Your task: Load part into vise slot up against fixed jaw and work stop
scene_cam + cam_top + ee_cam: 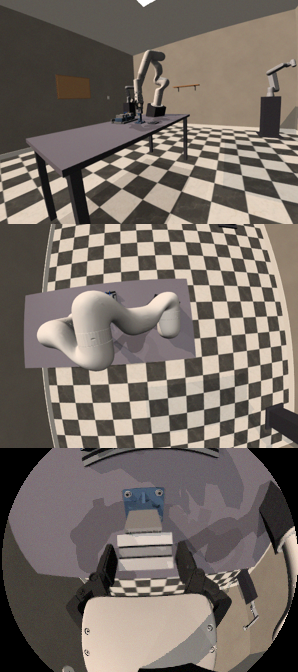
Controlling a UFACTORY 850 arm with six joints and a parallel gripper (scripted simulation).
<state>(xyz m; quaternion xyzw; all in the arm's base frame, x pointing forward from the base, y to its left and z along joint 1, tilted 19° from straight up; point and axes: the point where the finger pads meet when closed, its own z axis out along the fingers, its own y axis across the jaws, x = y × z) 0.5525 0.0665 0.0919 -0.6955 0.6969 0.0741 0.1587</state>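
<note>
Right now the part is 10 mm below my hand. Round my hand: vise: 240 mm to the right, 130 mm below, 10 mm behind; then air cylinder rod: 240 mm to the right, 90 mm below, 30 mm behind.
</note>
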